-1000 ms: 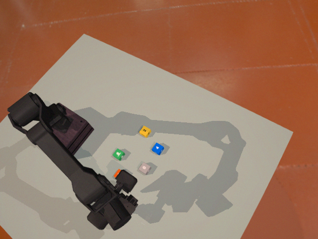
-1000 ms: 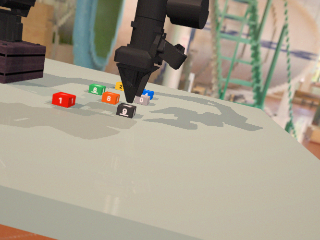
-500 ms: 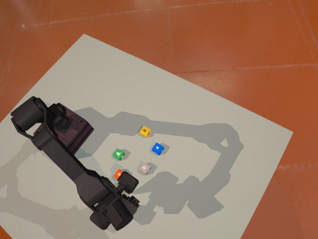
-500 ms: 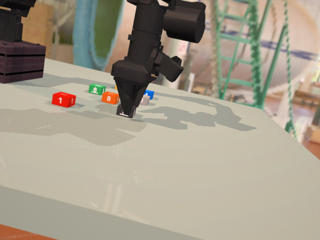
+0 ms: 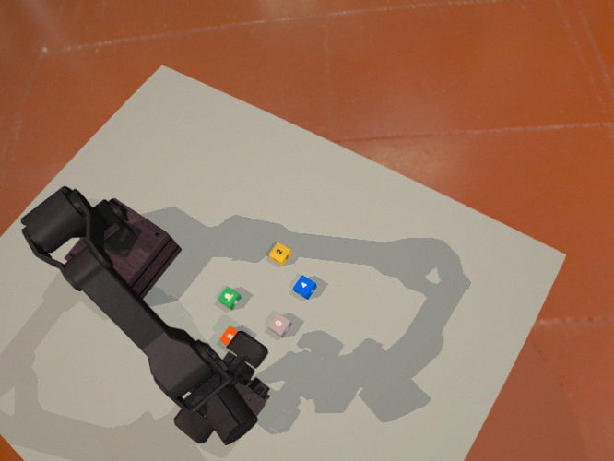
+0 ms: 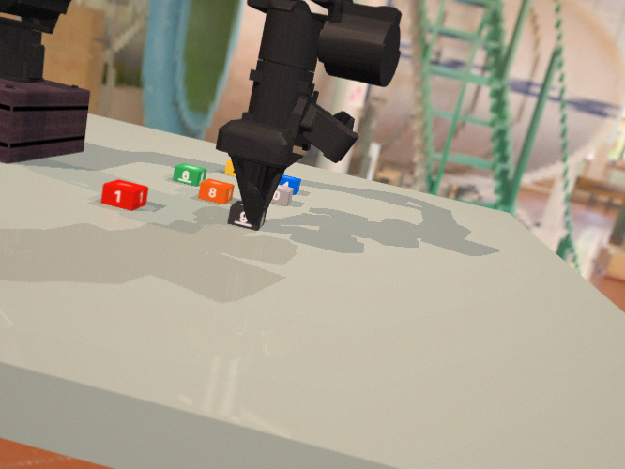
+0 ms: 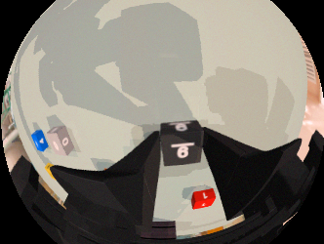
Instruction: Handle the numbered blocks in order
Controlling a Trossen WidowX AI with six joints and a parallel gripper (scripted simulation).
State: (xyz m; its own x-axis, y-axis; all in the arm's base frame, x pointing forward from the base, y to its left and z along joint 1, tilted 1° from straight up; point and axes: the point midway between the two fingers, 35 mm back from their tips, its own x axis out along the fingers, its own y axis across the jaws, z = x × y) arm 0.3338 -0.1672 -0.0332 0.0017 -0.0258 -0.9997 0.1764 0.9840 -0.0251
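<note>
My gripper tip is 1 cm past the black block. From my gripper tip the other things lie so: grey block 15 cm to the left, 2 cm ahead; then red block 13 cm behind, 2 cm to the right; then orange block 9 cm to the left, 5 cm behind.
</note>
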